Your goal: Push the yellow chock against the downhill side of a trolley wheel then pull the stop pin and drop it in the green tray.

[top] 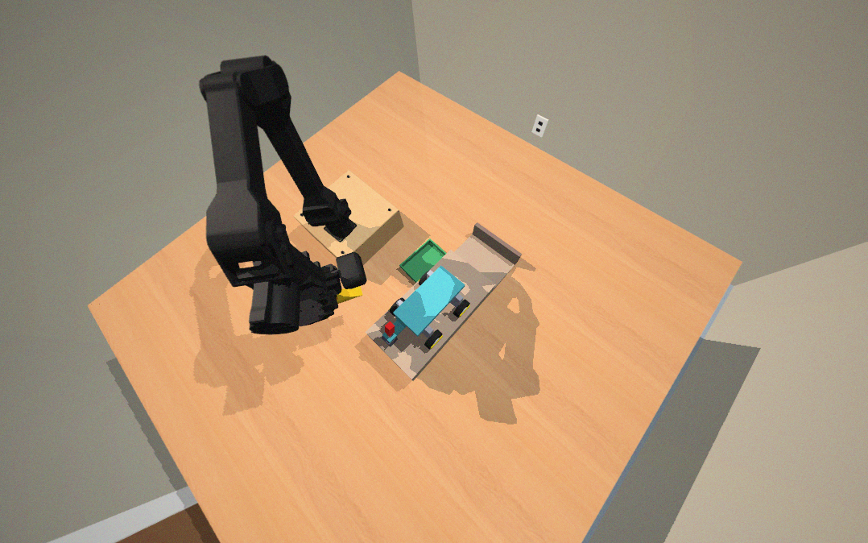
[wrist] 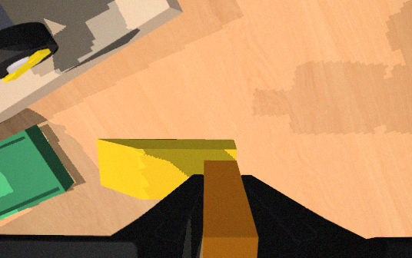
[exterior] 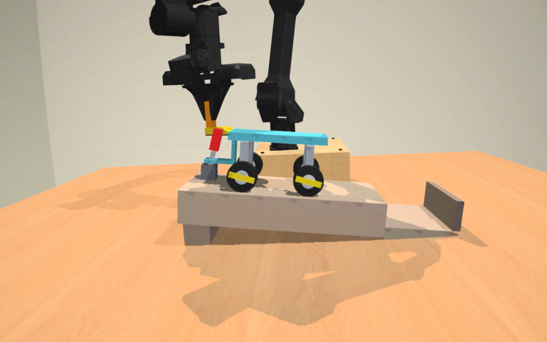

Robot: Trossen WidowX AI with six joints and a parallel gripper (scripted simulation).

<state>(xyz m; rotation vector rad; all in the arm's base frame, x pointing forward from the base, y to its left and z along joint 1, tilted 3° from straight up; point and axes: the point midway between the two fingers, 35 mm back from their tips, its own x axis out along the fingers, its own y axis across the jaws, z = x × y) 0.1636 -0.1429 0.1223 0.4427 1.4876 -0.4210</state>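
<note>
Now: the yellow chock 1 cm ahead of my gripper tip, 2 cm to the left of it and 1 cm below it. The rest, counted from my gripper tip: red-headed stop pin (14 cm ahead, 2 cm to the left, 5 cm below); then ramp (16 cm ahead, 13 cm to the left, 13 cm below); then trolley (16 cm ahead, 12 cm to the left, 6 cm below).
</note>
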